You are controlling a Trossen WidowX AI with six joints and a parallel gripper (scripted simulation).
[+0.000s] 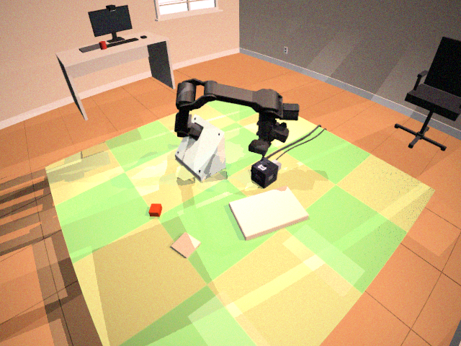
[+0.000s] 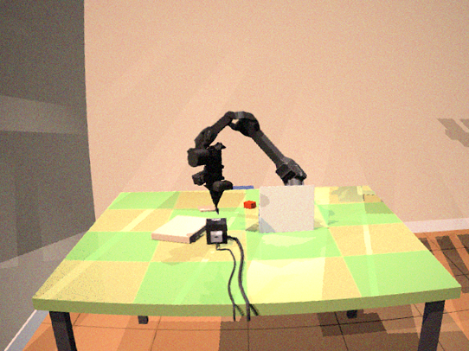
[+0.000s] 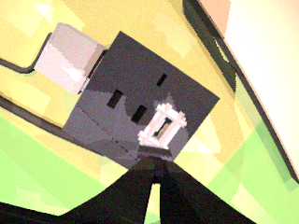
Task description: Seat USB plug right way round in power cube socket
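The USB plug is 20 mm below my gripper tip. The rest, counted from my gripper tip: small white tile (40 mm ahead, 410 mm to the right, 130 mm below); white book (130 mm ahead, 110 mm to the right, 120 mm below); red block (150 mm behind, 410 mm to the right, 120 mm below).
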